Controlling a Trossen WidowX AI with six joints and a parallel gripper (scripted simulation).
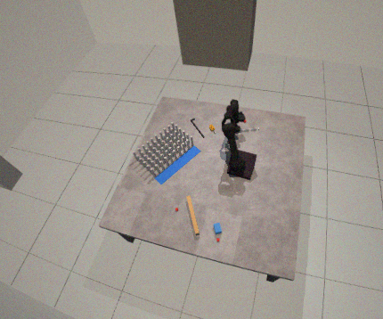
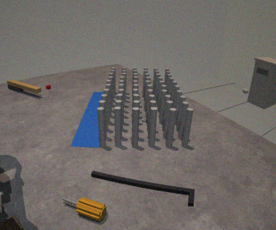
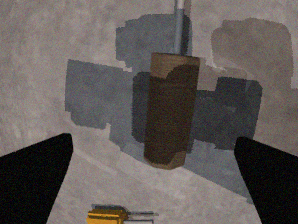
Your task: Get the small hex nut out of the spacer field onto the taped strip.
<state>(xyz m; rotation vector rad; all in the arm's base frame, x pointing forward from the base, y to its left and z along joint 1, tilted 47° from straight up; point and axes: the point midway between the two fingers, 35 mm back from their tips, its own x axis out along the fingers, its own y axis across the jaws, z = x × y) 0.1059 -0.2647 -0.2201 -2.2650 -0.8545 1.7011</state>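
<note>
The brown-handled tool lies 100 mm behind my gripper tip, 30 mm to the right of it and 70 mm below it. From my gripper tip the other things lie so: blue taped strip 350 mm ahead, 390 mm to the left, 80 mm below; then blue block 50 mm behind, 810 mm to the left, 60 mm below; then screwdriver 170 mm ahead, 60 mm below.
</note>
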